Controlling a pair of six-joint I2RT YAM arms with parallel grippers.
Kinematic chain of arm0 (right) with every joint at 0, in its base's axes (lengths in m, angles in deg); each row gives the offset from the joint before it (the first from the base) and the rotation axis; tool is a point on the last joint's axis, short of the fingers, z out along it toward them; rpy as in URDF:
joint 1: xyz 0 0 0.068 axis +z
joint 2: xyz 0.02 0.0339 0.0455 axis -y
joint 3: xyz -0.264 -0.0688 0 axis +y
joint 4: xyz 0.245 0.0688 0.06 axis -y
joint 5: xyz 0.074 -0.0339 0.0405 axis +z
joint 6: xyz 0.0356 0 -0.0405 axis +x
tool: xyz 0 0 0 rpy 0 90 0
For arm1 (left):
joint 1: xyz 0 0 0.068 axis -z
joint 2: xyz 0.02 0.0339 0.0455 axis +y
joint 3: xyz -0.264 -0.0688 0 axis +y
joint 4: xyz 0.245 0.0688 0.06 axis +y
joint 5: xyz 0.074 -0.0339 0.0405 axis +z
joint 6: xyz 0.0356 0 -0.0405 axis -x
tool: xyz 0 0 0 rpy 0 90 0
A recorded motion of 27 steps. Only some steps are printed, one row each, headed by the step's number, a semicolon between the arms.
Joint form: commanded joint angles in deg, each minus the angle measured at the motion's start. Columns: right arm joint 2, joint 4, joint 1, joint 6, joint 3, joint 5; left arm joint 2, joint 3, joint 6, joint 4, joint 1, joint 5.
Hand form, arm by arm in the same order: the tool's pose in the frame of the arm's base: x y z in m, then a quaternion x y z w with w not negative. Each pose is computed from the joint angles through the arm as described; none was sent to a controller.
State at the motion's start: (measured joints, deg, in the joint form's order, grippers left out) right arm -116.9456 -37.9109 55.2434 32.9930 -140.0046 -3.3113; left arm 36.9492 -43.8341 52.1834 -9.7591 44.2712 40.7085
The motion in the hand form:
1: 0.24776 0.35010 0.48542 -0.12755 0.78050 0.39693 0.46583; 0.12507 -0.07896 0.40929 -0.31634 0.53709 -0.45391 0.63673
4: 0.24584 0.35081 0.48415 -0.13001 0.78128 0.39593 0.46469; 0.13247 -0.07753 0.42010 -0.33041 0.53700 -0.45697 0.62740
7: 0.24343 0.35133 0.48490 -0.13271 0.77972 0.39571 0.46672; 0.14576 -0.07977 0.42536 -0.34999 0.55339 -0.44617 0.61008
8: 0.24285 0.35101 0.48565 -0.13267 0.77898 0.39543 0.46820; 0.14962 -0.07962 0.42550 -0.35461 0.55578 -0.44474 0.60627
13: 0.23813 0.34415 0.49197 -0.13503 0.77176 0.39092 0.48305; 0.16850 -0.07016 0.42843 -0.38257 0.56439 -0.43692 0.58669
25: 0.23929 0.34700 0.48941 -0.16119 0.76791 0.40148 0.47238; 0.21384 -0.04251 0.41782 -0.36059 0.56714 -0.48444 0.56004
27: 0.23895 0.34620 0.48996 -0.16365 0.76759 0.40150 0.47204; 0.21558 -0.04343 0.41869 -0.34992 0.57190 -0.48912 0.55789
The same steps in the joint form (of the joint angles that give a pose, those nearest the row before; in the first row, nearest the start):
1: 3.23 -1.64 -0.09 -0.47 1.33 -1.95; 2.33 -5.24 4.92 3.95 -4.27 -6.70
4: 3.63 -1.41 0.18 -0.59 2.19 -2.05; 4.62 -8.88 7.92 6.89 -6.84 -8.52
7: 3.89 -1.18 0.51 -0.90 2.48 -2.30; 8.19 -12.74 11.39 11.65 -9.29 -9.95
8: 3.98 -1.14 0.56 -0.99 2.47 -2.45; 8.96 -13.30 12.24 12.30 -10.21 -10.66
13: 5.92 -0.11 0.65 -2.34 4.21 -3.49; 12.23 -16.67 16.77 16.65 -17.00 -16.04
25: 5.54 0.21 0.45 -3.68 4.30 -0.07; 18.13 -15.32 20.80 8.28 -32.48 -37.34
27: 5.66 0.06 0.41 -3.89 4.31 0.17; 18.57 -15.58 20.33 7.86 -32.57 -38.80

